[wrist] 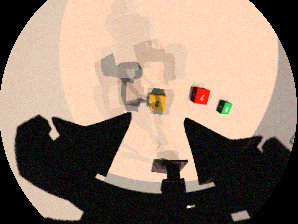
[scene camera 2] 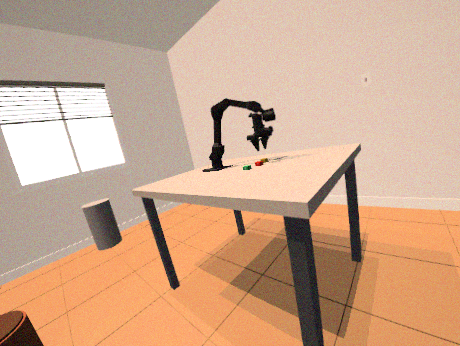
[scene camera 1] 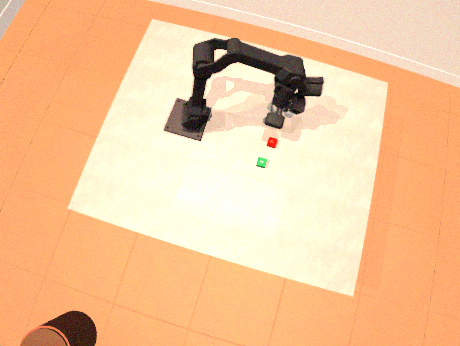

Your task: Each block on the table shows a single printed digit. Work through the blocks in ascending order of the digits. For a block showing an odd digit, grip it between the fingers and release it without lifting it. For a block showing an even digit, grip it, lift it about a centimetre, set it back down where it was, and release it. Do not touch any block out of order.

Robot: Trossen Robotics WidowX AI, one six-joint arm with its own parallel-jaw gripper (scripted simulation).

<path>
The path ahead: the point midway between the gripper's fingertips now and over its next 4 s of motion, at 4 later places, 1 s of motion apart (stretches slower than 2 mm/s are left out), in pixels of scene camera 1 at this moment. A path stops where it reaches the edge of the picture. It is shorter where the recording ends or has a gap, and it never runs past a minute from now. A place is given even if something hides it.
My gripper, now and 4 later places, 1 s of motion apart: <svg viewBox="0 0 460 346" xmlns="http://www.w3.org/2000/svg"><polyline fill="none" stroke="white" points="274,112 266,149 261,158 262,156 279,137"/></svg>
</path>
